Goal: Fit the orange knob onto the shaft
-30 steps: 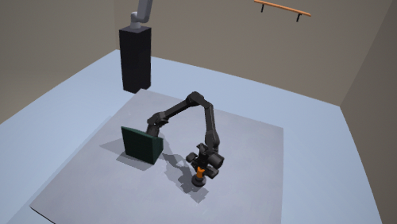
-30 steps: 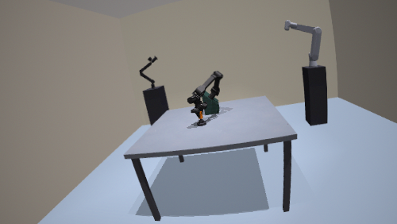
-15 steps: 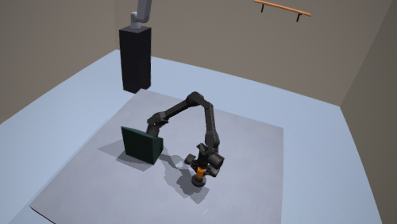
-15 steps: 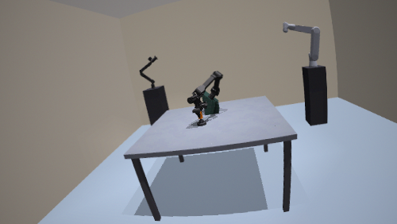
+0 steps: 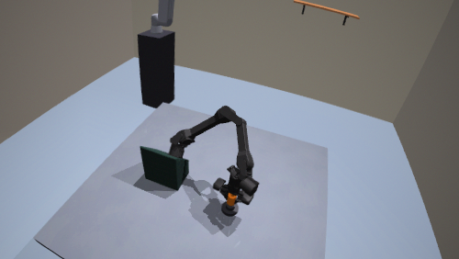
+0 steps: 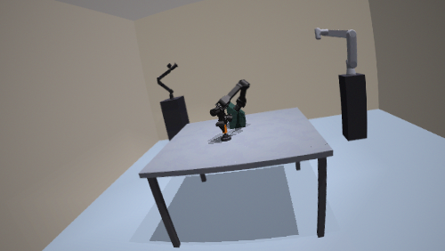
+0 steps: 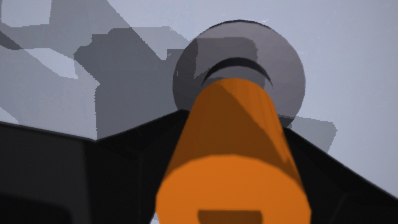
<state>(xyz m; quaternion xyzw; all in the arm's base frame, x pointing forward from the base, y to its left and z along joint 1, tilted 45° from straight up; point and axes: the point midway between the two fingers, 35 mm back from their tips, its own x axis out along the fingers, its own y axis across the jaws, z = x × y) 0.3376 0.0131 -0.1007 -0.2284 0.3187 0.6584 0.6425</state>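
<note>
Now: the orange knob 20 mm above my gripper tip. Also, from my gripper tip: pedestal (40 mm below).
</note>
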